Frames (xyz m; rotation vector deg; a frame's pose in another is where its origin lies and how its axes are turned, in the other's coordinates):
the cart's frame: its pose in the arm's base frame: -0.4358 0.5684 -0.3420 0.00 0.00 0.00
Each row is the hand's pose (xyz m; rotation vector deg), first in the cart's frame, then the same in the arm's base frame.
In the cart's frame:
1: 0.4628 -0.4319 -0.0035 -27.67 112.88 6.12
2: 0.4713 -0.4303 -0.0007 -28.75 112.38 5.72
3: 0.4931 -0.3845 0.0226 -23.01 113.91 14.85
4: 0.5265 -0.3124 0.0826 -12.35 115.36 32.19
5: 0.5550 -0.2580 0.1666 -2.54 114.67 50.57
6: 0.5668 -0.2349 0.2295 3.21 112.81 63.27
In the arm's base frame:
1: 0.0270 0.1365 -0.3455 -27.67 112.88 6.12
2: 0.0355 0.1381 -0.3427 -28.75 112.38 5.72
3: 0.0573 0.1839 -0.3194 -23.01 113.91 14.85
4: 0.0907 0.2560 -0.2594 -12.35 115.36 32.19
5: 0.1192 0.3104 -0.1754 -2.54 114.67 50.57
6: 0.1310 0.3335 -0.1125 3.21 112.81 63.27

